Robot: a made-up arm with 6 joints. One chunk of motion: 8 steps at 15 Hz.
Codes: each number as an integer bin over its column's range. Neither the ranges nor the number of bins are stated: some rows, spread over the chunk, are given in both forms.
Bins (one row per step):
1: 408 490 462 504 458 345
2: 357 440 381 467 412 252
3: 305 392 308 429 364 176
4: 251 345 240 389 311 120
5: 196 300 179 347 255 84
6: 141 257 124 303 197 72
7: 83 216 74 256 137 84
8: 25 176 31 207 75 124
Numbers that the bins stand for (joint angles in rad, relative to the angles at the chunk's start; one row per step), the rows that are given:
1: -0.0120 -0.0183 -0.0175 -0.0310 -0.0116 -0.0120
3: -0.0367 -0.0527 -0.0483 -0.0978 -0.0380 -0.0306
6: -0.0761 -0.1000 -0.0852 -0.2101 -0.0848 -0.0421
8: -0.1040 -0.1283 -0.1038 -0.2956 -0.1190 -0.0363
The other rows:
2: -0.0242 -0.0358 -0.0337 -0.0640 -0.0245 -0.0223
4: -0.0497 -0.0691 -0.0620 -0.1334 -0.0528 -0.0368
5: -0.0629 -0.0849 -0.0742 -0.1709 -0.0685 -0.0408
7: -0.0901 -0.1143 -0.0952 -0.2519 -0.1016 -0.0408

